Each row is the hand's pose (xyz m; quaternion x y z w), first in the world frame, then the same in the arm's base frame.
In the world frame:
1: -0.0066 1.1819 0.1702 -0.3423 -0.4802 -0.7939 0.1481
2: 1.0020 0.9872 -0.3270 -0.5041 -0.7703 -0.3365 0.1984
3: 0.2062 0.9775 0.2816 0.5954 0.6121 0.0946 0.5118
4: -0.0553 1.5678 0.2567 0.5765 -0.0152 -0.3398 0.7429
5: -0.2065 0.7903 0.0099 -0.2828 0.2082 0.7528 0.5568
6: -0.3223 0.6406 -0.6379 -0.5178 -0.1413 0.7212 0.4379
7: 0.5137 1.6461 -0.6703 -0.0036 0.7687 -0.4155 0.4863
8: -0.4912 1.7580 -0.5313 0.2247 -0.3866 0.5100 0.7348
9: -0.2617 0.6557 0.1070 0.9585 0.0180 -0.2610 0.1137
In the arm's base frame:
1: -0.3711 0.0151 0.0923 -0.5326 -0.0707 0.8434 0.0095
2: 0.0424 -0.4265 1.0600 -0.1924 0.3574 0.9015 0.1500
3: -0.2605 -0.2793 0.1164 0.4163 -0.0763 0.8421 0.3343
4: -0.7432 0.1496 0.1398 0.9005 -0.2916 0.3187 0.0493
5: 0.0488 0.0905 -0.1000 -0.3808 -0.7308 0.3076 0.4757
6: 0.5216 0.5122 0.1326 -0.4939 -0.8112 -0.0719 0.3046
7: -0.3257 0.3805 1.1204 0.4764 0.2269 0.2704 0.8053
8: -0.4788 1.0100 0.3318 -0.1744 0.9447 -0.2544 0.1119
9: 0.1121 0.0123 -0.2431 -0.6765 -0.1630 -0.5793 0.4245

